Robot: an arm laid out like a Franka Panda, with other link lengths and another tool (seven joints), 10 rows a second.
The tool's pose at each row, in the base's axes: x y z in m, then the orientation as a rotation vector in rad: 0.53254 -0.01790 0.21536 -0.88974 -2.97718 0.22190; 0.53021 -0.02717 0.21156 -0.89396 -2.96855 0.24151; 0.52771 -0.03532 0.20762 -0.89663 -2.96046 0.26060; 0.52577 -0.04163 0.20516 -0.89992 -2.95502 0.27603; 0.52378 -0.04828 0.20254 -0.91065 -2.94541 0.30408; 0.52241 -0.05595 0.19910 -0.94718 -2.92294 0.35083
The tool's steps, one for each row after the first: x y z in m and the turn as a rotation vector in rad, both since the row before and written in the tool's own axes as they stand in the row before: -0.00307 -0.00839 0.00511 0.01399 0.00195 0.00395; -0.00235 -0.00745 0.00521 0.01365 0.00179 0.00292; -0.00185 -0.00581 0.00353 0.01057 0.00010 0.00298; -0.00201 -0.00604 0.00381 0.01863 -0.00132 0.00846; -0.00313 -0.00627 0.00484 0.03120 -0.00119 0.02686
